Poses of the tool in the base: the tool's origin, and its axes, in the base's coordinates. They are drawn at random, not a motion.
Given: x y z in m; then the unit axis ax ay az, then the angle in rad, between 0 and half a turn.
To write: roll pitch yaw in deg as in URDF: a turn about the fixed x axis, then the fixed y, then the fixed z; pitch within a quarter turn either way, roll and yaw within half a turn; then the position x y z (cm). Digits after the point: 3 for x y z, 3 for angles.
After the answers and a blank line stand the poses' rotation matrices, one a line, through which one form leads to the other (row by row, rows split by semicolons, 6 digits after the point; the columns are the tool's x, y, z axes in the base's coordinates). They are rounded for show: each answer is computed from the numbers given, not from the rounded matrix.
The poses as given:
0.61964, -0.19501, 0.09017, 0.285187, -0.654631, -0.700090, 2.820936
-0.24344, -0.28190, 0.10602, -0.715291, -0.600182, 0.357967, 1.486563
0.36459, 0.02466, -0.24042, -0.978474, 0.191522, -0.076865, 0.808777
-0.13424, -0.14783, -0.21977, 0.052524, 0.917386, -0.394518, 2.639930
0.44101, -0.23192, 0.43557, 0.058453, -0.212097, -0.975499, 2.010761
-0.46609, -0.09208, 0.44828, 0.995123, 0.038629, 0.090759, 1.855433
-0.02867, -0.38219, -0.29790, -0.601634, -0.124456, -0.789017, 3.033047
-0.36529, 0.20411, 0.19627, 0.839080, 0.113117, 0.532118, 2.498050
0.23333, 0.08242, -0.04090, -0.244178, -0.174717, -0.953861, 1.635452
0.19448, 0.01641, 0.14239, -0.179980, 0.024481, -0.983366, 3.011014
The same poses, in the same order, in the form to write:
89.636, 10.533, -143.520, 61.964, -19.501, 9.017
-77.509, -21.318, 53.607, -24.344, -28.190, 10.602
-45.825, 6.619, -6.569, 36.459, 2.466, -24.042
-131.797, 28.688, -173.501, -13.424, -14.783, -21.977
20.491, -6.349, -115.064, 44.101, -23.192, 43.557
105.730, -4.508, 7.861, -46.609, -9.208, 44.828
27.845, -73.758, 166.807, -2.867, -38.219, -29.790
115.385, -47.375, 46.366, -36.529, 20.411, 19.627
-4.191, -24.981, -90.072, 23.333, 8.242, -4.090
-4.369, -20.443, -171.604, 19.448, 1.641, 14.239

-0.790511 -0.143207 -0.595470; -0.584530 -0.113788 0.803354; -0.182804 0.983130 0.006242
0.552729 0.036488 -0.832562; 0.749884 0.414046 0.515985; 0.363546 -0.909525 0.201493
0.986814 -0.002414 0.161842; -0.113629 0.701741 0.703312; -0.115269 -0.712428 0.692213
-0.871607 0.280150 0.402266; -0.099285 0.702711 -0.704513; -0.480046 -0.653998 -0.584673
-0.421036 0.864921 -0.273205; -0.900277 -0.361763 0.242134; 0.110592 0.347907 0.930983
0.987538 -0.037872 0.152753; 0.136342 -0.278898 -0.950593; 0.078603 0.959574 -0.270258
-0.272318 0.234789 0.933122; 0.063837 -0.963227 0.260994; 0.960087 0.130641 0.247316
0.467306 -0.148445 0.871544; 0.490132 -0.776944 -0.395132; 0.735796 0.611819 -0.290313
-0.001135 0.997287 0.073609; -0.906450 -0.032112 0.421091; 0.422312 -0.066244 0.904026
-0.926977 0.119267 0.355653; -0.136817 -0.990293 -0.024508; 0.349278 -0.071377 0.934297

